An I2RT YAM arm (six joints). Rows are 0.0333 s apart.
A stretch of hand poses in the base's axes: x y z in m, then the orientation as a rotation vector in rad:
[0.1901, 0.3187, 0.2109, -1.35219, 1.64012, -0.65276]
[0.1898, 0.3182, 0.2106, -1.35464, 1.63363, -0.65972]
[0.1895, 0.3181, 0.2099, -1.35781, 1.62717, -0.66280]
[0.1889, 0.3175, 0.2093, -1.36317, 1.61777, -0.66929]
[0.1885, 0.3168, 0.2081, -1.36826, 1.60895, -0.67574]
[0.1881, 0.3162, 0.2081, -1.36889, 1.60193, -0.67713]
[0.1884, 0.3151, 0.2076, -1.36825, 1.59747, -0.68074]
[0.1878, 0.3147, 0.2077, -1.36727, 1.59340, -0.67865]
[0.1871, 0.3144, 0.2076, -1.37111, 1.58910, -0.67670]
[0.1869, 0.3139, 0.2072, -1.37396, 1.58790, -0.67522]
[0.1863, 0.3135, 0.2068, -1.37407, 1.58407, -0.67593]
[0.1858, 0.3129, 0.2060, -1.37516, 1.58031, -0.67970]
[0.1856, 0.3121, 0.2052, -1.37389, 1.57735, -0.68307]
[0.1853, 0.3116, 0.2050, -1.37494, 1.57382, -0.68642]
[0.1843, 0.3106, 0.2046, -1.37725, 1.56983, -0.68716]
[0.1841, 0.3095, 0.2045, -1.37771, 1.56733, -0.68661]
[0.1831, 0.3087, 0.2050, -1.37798, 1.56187, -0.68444]
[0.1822, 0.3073, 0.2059, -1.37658, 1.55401, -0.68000]
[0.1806, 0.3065, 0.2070, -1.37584, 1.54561, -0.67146]
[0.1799, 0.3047, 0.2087, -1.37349, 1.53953, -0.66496]
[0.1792, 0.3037, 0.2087, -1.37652, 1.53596, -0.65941]
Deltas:
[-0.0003, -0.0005, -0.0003, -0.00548, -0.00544, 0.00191]
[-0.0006, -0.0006, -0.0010, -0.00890, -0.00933, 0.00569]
[-0.0012, -0.0012, -0.0016, -0.01564, -0.01519, 0.01068]
[-0.0016, -0.0019, -0.0028, -0.02226, -0.02073, 0.01523]
[-0.0020, -0.0025, -0.0028, -0.02308, -0.02576, 0.01898]
[-0.0017, -0.0036, -0.0033, -0.02476, -0.03029, 0.01979]
[-0.0023, -0.0040, -0.0032, -0.02255, -0.03303, 0.02261]
[-0.0030, -0.0043, -0.0033, -0.02330, -0.03353, 0.02752]
[-0.0032, -0.0048, -0.0037, -0.02396, -0.03248, 0.03001]
[-0.0038, -0.0052, -0.0041, -0.02425, -0.03532, 0.03199]
[-0.0043, -0.0058, -0.0049, -0.02713, -0.03851, 0.03304]
[-0.0045, -0.0066, -0.0057, -0.02840, -0.04223, 0.03282]
[-0.0048, -0.0071, -0.0059, -0.03101, -0.04515, 0.03391]
[-0.0058, -0.0081, -0.0063, -0.03264, -0.04698, 0.03687]
[-0.0060, -0.0092, -0.0064, -0.03241, -0.04834, 0.03874]
[-0.0070, -0.0100, -0.0059, -0.03083, -0.05139, 0.04294]
[-0.0079, -0.0114, -0.0050, -0.02664, -0.05631, 0.04880]
[-0.0095, -0.0122, -0.0039, -0.02014, -0.06004, 0.05699]
[-0.0102, -0.0140, -0.0022, -0.01413, -0.06357, 0.06230]
[-0.0109, -0.0150, -0.0022, -0.01213, -0.06284, 0.06799]

